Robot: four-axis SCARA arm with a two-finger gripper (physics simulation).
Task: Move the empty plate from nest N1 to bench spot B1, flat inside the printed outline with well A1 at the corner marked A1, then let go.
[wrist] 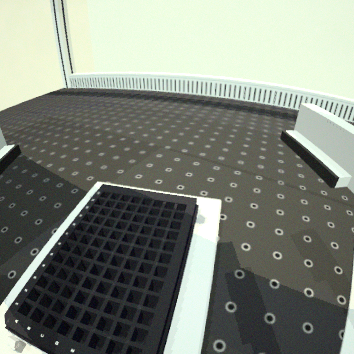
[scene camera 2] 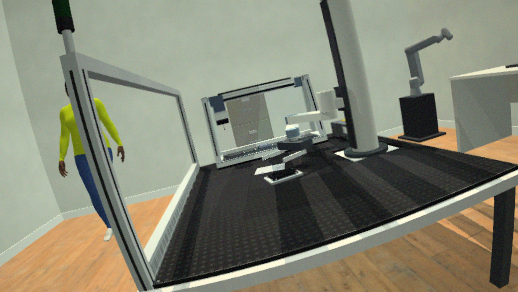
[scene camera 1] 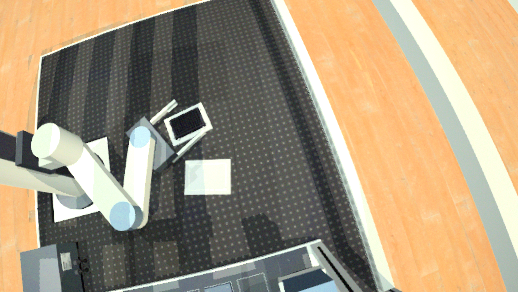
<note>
My gripper holds nothing. Also in view: a plate. Further things: a white mat.
My gripper shows as well in the wrist view.
</note>
